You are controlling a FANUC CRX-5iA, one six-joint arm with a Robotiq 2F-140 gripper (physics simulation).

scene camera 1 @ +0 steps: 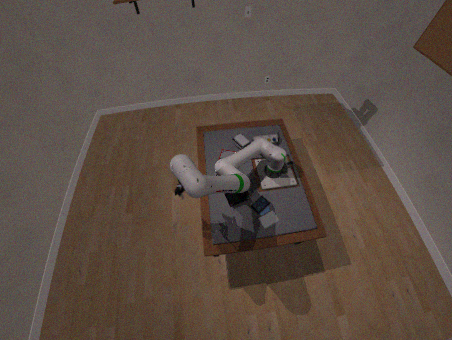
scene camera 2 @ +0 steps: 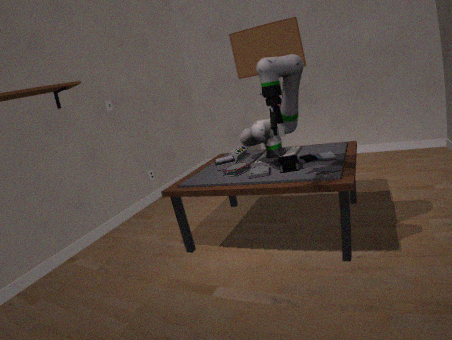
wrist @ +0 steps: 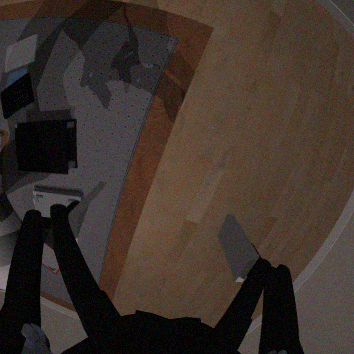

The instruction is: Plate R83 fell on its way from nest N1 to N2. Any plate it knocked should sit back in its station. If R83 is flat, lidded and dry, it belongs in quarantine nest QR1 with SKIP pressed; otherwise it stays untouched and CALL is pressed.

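Frame: origin at the arm's base, x left, y ahead, z down, level; centimetres.
Seen in the pictures: gripper, fingertip midpoint: (scene camera 2: 279,139) (wrist: 165,211); arm's base, origin of the base link: (scene camera 1: 272,170) (scene camera 2: 275,155).
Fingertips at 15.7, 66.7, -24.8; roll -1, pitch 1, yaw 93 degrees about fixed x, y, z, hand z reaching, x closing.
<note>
Pixels of each thing's top centre, then the offset from my fingertips to it, as dx, dy, dz. "spot": a spot on its surface instead.
- black box-like nest, middle of its top: (wrist: 35,147) (scene camera 2: 288,158) (scene camera 1: 237,193) -1.9, -30.6, +18.6
- pale grey nest, middle of its top: (wrist: 56,214) (scene camera 2: 258,168) -20.4, -26.8, +22.0
- dark plate-like piece, middle of its top: (wrist: 13,95) (scene camera 2: 308,156) (scene camera 1: 260,204) +9.8, -45.5, +23.4
- blue patch, surface spot: (wrist: 18,76) (scene camera 1: 263,211) spot: +15.4, -46.0, +24.7
- pale flat square, surface spot: (wrist: 21,52) (scene camera 1: 267,219) spot: +22.5, -46.5, +24.0
- panel with coloured buttons, middle of its top: (scene camera 2: 236,148) (scene camera 1: 265,136) -46.1, -71.2, +16.4
- pale block, middle of its top: (scene camera 1: 241,139) -50.1, -49.6, +17.9
My gripper (scene camera 1: 179,190) (scene camera 2: 275,123) (wrist: 165,211) is open and empty, high up, past the table's edge in scene camera 1. A black box-like nest (scene camera 2: 288,164) (wrist: 45,146) sits on the grey mat. A pale grey nest (scene camera 2: 260,171) (wrist: 57,197) is beside it, partly behind a finger in the wrist view. A dark plate-like piece (scene camera 1: 260,204) (wrist: 18,95) lies at an angle, with a blue patch (scene camera 1: 264,211) (wrist: 18,76) and a pale flat square (scene camera 1: 269,219) (wrist: 21,52) next to it. Labels, lid and wetness are unreadable; I cannot tell which is R83.
A panel with coloured buttons (scene camera 1: 271,139) (scene camera 2: 240,150) stands near one end of the table (scene camera 2: 260,190). A red-outlined area (scene camera 2: 236,169) (wrist: 51,259) is marked on the mat. A pale block (scene camera 1: 241,140) lies near the panel. The arm's base stands on a white board (scene camera 1: 279,183).
</note>
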